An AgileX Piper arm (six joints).
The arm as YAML. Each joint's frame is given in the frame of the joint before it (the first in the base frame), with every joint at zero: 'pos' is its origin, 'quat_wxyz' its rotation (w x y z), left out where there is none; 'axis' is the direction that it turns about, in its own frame. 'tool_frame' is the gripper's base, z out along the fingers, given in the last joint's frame.
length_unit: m
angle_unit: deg
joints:
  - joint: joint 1
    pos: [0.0, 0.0, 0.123]
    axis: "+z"
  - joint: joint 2
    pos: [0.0, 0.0, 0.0]
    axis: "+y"
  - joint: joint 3
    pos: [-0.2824, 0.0, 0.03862]
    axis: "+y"
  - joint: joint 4
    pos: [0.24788, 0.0, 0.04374]
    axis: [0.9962, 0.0, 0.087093]
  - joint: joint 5
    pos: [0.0, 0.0, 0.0]
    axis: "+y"
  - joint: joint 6
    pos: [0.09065, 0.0, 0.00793]
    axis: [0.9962, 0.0, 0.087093]
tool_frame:
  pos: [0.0, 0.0, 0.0]
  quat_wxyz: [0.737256, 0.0, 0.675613, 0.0]
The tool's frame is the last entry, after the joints.
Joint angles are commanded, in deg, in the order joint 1, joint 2, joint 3, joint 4, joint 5, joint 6. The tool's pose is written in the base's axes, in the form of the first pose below.
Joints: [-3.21, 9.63, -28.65, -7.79, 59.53, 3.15]
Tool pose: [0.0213 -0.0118 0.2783], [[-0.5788 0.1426 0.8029], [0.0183 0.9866 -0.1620], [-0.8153 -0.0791 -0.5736]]
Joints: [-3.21, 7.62, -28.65, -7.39, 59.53, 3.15]
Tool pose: [0.0159 -0.0110 0.2789], [[-0.5496 0.1423 0.8232], [0.0202 0.9874 -0.1572], [-0.8352 -0.0698 -0.5456]]
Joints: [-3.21, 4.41, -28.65, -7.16, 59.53, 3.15]
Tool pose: [0.0072 -0.0102 0.2795], [[-0.5019 0.1441 0.8528], [0.0196 0.9877 -0.1554], [-0.8647 -0.0613 -0.4986]]
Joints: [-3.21, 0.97, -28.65, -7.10, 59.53, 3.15]
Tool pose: [-0.0022 -0.0096 0.2797], [[-0.4492 0.1471 0.8812], [0.0171 0.9876 -0.1561], [-0.8933 -0.0550 -0.4461]]
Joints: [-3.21, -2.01, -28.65, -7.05, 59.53, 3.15]
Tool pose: [-0.0103 -0.0091 0.2794], [[-0.4022 0.1493 0.9033], [0.0149 0.9875 -0.1566], [-0.9154 -0.0495 -0.3994]]
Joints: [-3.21, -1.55, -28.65, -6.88, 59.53, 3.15]
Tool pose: [-0.0090 -0.0089 0.2794], [[-0.4094 0.1472 0.9004], [0.0169 0.9879 -0.1539], [-0.9122 -0.0478 -0.4070]]
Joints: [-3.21, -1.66, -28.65, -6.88, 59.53, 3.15]
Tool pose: [-0.0093 -0.0089 0.2794], [[-0.4077 0.1473 0.9012], [0.0168 0.9879 -0.1539], [-0.9130 -0.0477 -0.4052]]
